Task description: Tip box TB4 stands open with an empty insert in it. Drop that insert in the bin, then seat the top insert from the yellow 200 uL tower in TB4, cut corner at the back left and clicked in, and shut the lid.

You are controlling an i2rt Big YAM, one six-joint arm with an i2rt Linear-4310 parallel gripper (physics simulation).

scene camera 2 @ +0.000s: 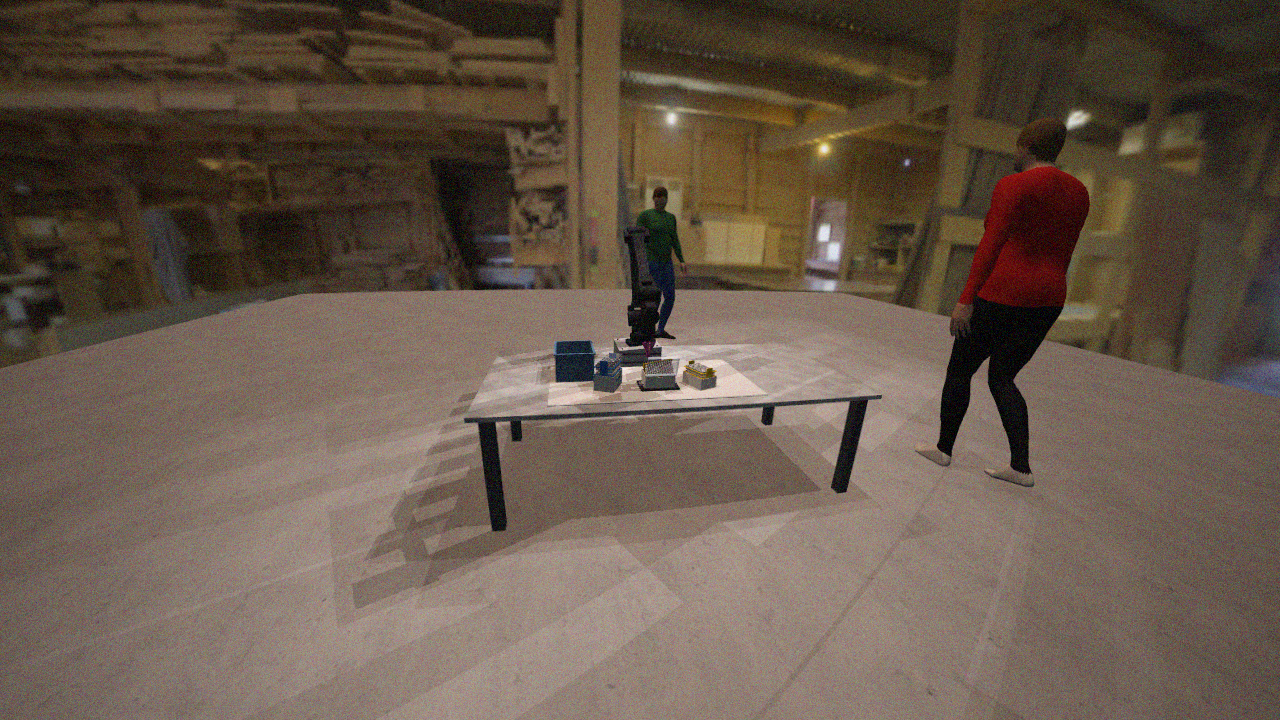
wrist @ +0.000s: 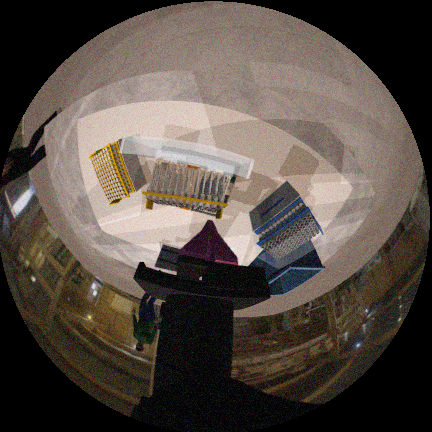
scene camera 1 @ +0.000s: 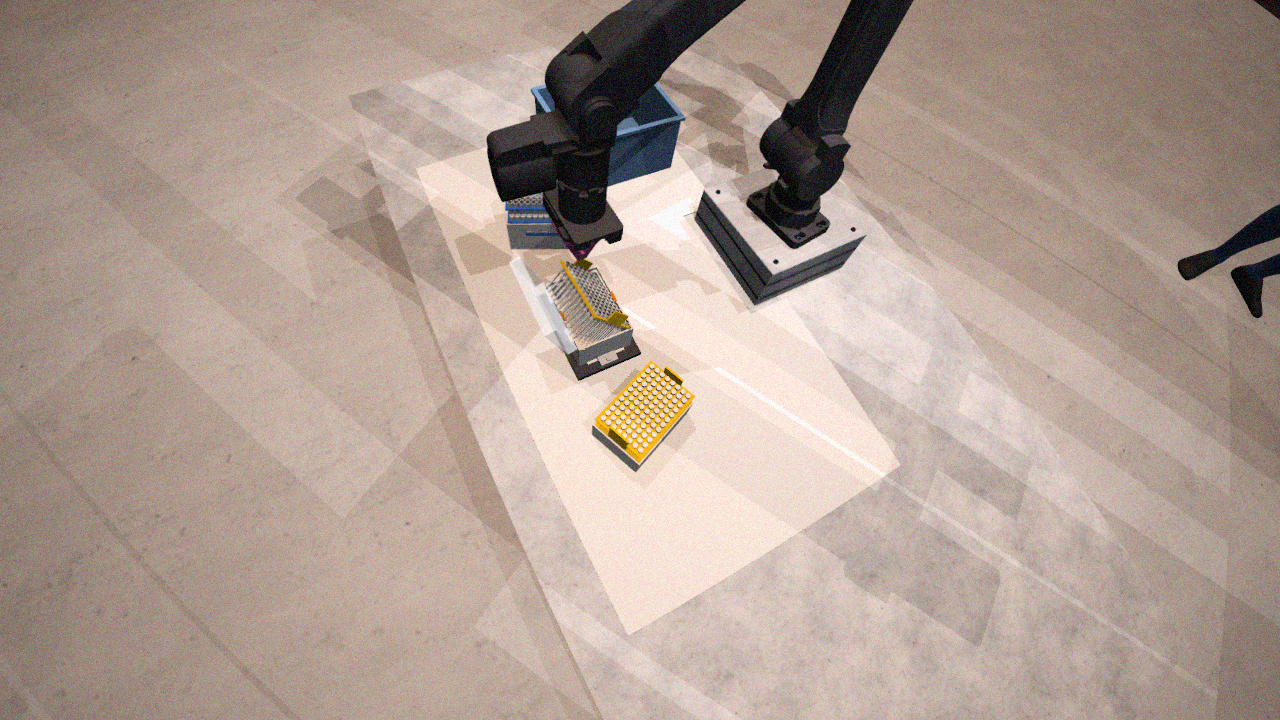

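Tip box TB4 [scene camera 1: 610, 345] [scene camera 2: 659, 381] stands on a dark base with its clear lid [scene camera 1: 540, 304] [wrist: 200, 155] open. A yellow-edged insert full of tips [scene camera 1: 597, 291] [wrist: 186, 198] lies tilted in it, one long side raised, its tips showing below the plate. The yellow tower [scene camera 1: 644, 410] [scene camera 2: 699, 379] [wrist: 112, 175] stands beside the box, its top insert in place. My gripper [scene camera 1: 581, 257] [scene camera 2: 648, 351] [wrist: 208, 222] is shut and empty, its magenta tips above and near one end of the tilted insert. The blue bin [scene camera 1: 646, 154] [scene camera 2: 573, 361] [wrist: 295, 281] is partly hidden by my arm in scene camera 1.
A blue-and-grey tip tower [scene camera 1: 535, 234] [scene camera 2: 607, 377] [wrist: 281, 212] stands between TB4 and the bin, partly behind my wrist in scene camera 1. The arm's base block [scene camera 1: 729, 234] stands across from TB4. A person in green [scene camera 2: 660, 237] and one in red [scene camera 2: 1029, 241] stand away from the table.
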